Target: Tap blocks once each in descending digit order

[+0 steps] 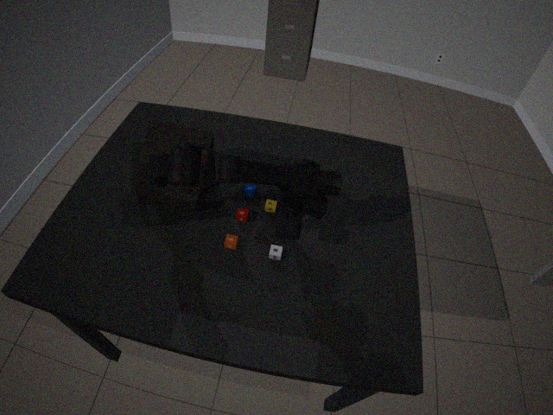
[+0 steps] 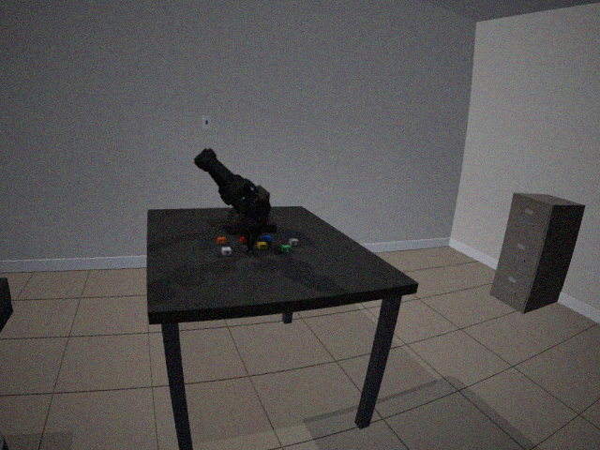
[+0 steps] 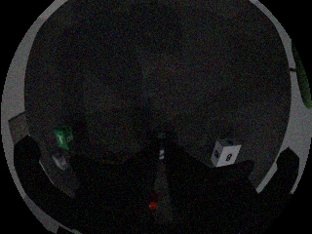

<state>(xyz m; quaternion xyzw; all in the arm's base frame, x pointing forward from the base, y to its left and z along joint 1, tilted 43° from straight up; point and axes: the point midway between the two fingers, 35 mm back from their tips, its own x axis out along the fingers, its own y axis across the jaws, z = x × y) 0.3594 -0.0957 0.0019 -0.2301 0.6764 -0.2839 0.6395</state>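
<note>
My gripper tip is now 10 mm past the black block and 10 mm above it. Also, from my gripper tip: red block: 140 mm behind, 20 mm to the left, 10 mm below; then yellow block: 70 mm to the left, 60 mm behind, 10 mm below; then white block: 90 mm to the right, 30 mm behind, 10 mm below.
</note>
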